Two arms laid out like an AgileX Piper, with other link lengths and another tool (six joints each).
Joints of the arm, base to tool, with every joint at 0 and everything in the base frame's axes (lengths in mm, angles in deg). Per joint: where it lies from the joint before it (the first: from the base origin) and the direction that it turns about. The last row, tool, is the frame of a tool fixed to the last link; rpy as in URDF.
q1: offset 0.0 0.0 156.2 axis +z
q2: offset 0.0 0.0 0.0 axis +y
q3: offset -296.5 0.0 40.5 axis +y
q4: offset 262.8 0.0 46.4 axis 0.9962 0 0.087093
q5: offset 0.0 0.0 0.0 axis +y
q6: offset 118.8 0.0 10.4 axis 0.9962 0 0.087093
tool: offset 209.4 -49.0 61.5 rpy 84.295 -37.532 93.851
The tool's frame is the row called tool.
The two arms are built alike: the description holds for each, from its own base.
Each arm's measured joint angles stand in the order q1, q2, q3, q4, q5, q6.
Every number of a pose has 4 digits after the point. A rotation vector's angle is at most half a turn.
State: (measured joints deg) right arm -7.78 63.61 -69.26 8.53 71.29 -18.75; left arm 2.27 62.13 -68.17 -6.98 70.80 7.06
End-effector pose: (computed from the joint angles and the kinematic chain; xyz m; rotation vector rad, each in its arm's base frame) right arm 0.3725 -0.0389 0.2476 2.4393 1.4873 0.7090; left arm 0.3548 -0.0763 0.2503 2.5350 1.1316 0.6271
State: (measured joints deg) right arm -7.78 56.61 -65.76 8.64 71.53 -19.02; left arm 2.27 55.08 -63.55 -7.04 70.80 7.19
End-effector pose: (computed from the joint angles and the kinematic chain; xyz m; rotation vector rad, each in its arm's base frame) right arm 0.3489 -0.0347 0.2621 2.3893 1.4728 0.7650; left arm 0.3285 -0.0777 0.2550 2.5117 1.1142 0.6786
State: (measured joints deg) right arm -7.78 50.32 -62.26 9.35 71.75 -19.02; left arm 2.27 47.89 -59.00 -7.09 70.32 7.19
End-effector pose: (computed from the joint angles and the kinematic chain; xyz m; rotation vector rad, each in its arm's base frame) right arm 0.3273 -0.0279 0.2691 2.3572 1.4597 0.8205; left arm 0.3055 -0.0788 0.2592 2.4784 1.0962 0.7433
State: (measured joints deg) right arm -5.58 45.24 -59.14 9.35 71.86 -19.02; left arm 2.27 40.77 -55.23 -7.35 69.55 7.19
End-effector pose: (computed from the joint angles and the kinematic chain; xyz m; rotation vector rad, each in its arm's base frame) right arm 0.3104 -0.0135 0.2704 2.3089 1.4971 0.8603; left arm 0.2869 -0.0806 0.2677 2.4300 1.0711 0.8243
